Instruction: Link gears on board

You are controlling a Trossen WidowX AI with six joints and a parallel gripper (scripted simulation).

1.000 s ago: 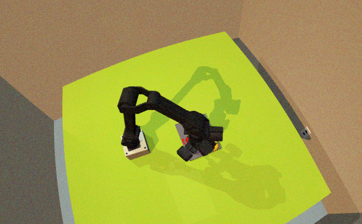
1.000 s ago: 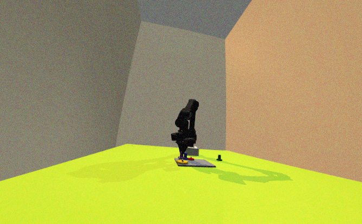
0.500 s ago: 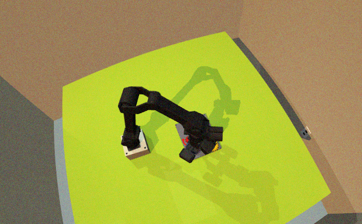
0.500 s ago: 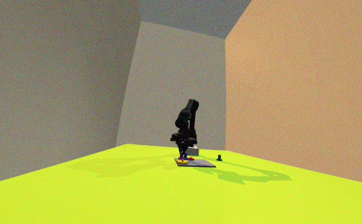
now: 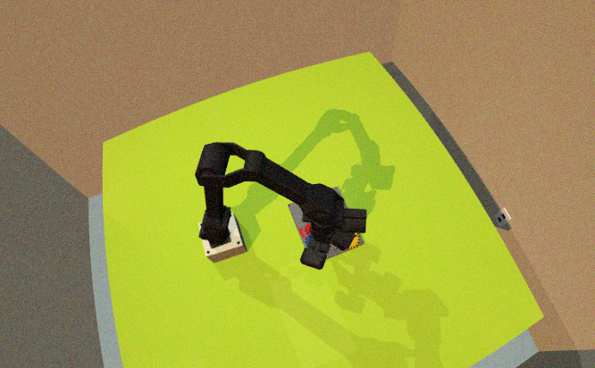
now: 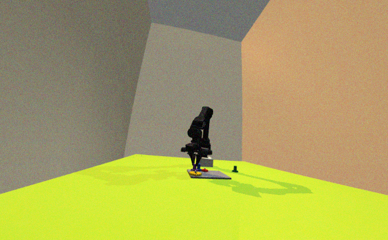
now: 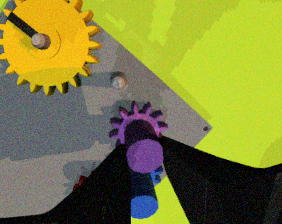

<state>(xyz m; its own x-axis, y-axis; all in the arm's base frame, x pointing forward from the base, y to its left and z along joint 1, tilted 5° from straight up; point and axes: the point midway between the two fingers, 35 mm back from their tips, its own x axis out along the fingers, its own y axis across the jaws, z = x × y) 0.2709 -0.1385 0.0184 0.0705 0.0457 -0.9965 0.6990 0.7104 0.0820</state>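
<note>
Now: gripper tip 1 cm above the purple gear. Also, from my gripper tip: blue gear 3 cm to the left, 2 cm behind, 1 cm below; then green gear 30 cm to the left, 5 cm behind, 2 cm below; then red gear 6 cm to the left, 2 cm below, 1 cm behind.
</note>
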